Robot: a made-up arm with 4 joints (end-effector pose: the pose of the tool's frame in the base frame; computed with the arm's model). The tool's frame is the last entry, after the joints. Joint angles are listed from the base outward.
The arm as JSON. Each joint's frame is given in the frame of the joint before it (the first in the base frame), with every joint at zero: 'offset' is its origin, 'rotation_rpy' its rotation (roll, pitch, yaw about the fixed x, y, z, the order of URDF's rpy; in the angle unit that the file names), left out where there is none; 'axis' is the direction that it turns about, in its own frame. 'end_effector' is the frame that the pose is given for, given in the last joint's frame.
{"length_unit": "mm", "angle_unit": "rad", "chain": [
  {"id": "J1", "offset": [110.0, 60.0, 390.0], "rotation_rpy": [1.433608, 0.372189, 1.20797], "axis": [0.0, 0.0, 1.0]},
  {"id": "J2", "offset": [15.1, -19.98, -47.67], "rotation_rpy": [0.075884, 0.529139, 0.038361], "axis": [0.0, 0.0, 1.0]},
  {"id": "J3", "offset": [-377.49, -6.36, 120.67], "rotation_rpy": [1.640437, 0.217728, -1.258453], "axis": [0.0, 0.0, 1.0]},
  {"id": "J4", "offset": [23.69, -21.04, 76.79], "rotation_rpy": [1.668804, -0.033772, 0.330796], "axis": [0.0, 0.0, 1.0]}
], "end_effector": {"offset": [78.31, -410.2, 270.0], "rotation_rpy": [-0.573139, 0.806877, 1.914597]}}
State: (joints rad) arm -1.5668 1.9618 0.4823 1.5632
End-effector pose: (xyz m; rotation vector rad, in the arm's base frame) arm -0.2089 -0.1952 -0.1724 -1.0015 -0.6075 -1.0430
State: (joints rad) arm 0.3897 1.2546 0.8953 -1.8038
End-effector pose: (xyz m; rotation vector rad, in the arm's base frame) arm -0.2580 -0.0684 -0.0388 -2.2105 0.1288 0.1686
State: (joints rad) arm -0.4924 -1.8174 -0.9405 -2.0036
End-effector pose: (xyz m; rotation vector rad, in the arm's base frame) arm 0.2409 0.8456 0.2509 0.1381 -1.0423 -0.8940
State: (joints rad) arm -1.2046 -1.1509 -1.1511 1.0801
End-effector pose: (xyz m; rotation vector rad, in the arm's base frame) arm -0.1287 0.4451 0.5853 -2.9314 0.5853 0.0455
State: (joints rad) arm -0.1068 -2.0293 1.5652 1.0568
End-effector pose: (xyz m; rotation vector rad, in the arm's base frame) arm 0.6728 0.2358 0.5974 -0.6372 -1.9568 2.0270
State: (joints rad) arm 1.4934 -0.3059 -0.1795 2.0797
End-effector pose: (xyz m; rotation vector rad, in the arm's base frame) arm 0.2286 -0.0829 -0.3092 -0.3730 -1.1011 -0.3730
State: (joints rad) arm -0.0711 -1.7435 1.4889 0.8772
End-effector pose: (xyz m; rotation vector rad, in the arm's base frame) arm 0.6398 0.0786 0.5608 -0.5464 -1.9578 1.6310
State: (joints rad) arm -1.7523 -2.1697 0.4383 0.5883
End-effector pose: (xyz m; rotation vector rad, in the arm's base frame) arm 0.3293 0.2391 0.4597 1.9093 -0.4667 -2.3478
